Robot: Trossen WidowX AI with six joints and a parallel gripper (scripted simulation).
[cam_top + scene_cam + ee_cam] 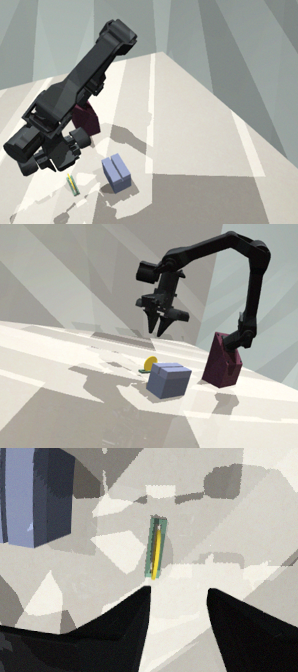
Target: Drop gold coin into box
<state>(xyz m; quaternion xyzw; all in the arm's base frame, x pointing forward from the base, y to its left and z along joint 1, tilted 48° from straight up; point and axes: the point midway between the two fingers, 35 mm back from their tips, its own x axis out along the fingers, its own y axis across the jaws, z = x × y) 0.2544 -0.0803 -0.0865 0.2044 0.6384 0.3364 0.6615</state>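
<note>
My gripper tip is now 1 cm past the gold coin, 1 cm to the right of it and 10 cm above it.
</note>
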